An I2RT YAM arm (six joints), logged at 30 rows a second.
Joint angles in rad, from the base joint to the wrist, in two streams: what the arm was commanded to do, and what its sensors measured. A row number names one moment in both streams.
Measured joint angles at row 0:
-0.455 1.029 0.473 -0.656 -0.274 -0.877
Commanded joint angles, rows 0 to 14:
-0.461 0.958 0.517 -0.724 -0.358 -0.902
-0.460 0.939 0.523 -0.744 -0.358 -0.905
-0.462 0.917 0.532 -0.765 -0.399 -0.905
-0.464 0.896 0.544 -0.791 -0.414 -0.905
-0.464 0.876 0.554 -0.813 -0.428 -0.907
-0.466 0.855 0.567 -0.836 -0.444 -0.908
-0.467 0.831 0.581 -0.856 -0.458 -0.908
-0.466 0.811 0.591 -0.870 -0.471 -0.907
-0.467 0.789 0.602 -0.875 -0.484 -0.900
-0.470 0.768 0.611 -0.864 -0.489 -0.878
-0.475 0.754 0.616 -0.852 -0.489 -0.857
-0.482 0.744 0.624 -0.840 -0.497 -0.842
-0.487 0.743 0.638 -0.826 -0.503 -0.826
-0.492 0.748 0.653 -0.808 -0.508 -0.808
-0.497 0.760 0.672 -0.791 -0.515 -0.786
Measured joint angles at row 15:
-0.483 0.754 0.621 -0.830 -0.457 -0.851
